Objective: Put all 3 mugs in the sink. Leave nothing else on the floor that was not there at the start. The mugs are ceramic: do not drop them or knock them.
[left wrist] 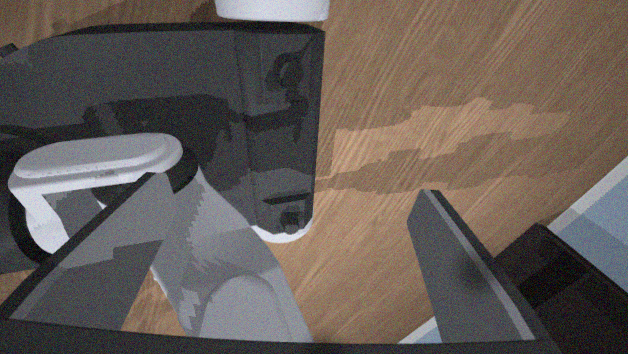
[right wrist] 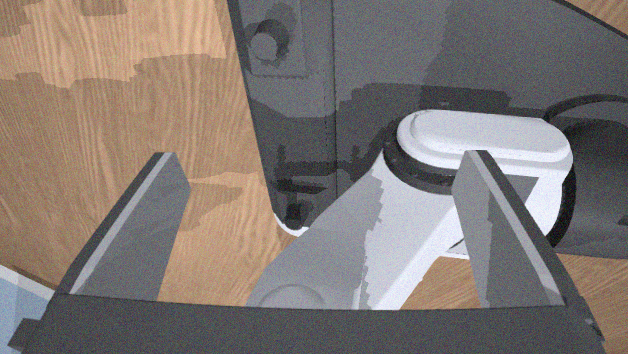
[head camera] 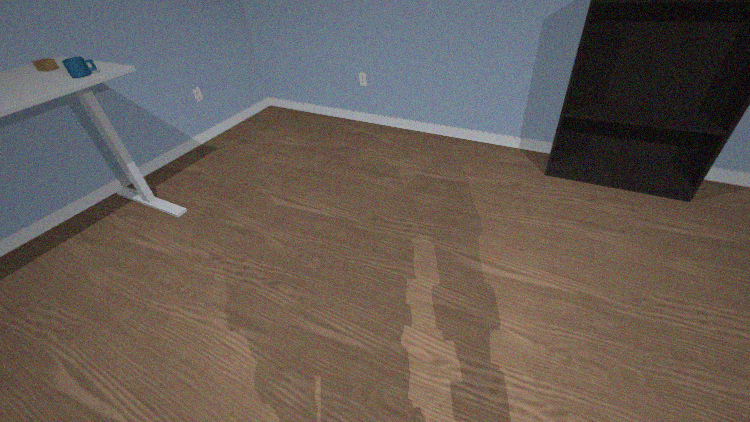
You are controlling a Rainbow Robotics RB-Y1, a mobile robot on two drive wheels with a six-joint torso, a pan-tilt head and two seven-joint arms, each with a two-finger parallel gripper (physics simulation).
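Places are measured from the robot's base along level axes (x ahead, y left, z up), in metres.
Pixels of known places: left gripper, fingertip midpoint: (left wrist: 294, 199); right gripper, fingertip midpoint: (right wrist: 317, 170).
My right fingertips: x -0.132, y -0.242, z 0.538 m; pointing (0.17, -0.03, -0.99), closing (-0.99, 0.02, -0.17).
Behind a point stands the place of what it marks.
A blue mug (head camera: 77, 67) {y 1.596, x 1.685, z 1.000 m} is on the white table at the upper left of the head view, its handle to the right. The other mugs and the sink do not show in the head view. My left gripper (left wrist: 294, 199) {y 0.208, x -0.068, z 0.550 m} is open, with no object between its fingers; the robot's own base and leg show behind it. My right gripper (right wrist: 317, 170) {y -0.242, x -0.132, z 0.538 m} is open, with no object between its fingers, also above the robot's own base. Neither gripper shows in the head view, and both are away from the mug.
The white table (head camera: 26, 90) {y 1.773, x 1.529, z 0.951 m} has a slanted leg and a foot (head camera: 167, 206) on the floor. A small orange-brown item (head camera: 46, 64) {y 1.892, x 1.840, z 0.986 m} lies left of the mug. A tall black shelf unit (head camera: 569, 110) (left wrist: 537, 240) stands against the wall at the right. Wooden floor (head camera: 325, 209) {y 0.504, x 1.704, z 0.001 m} lies between them.
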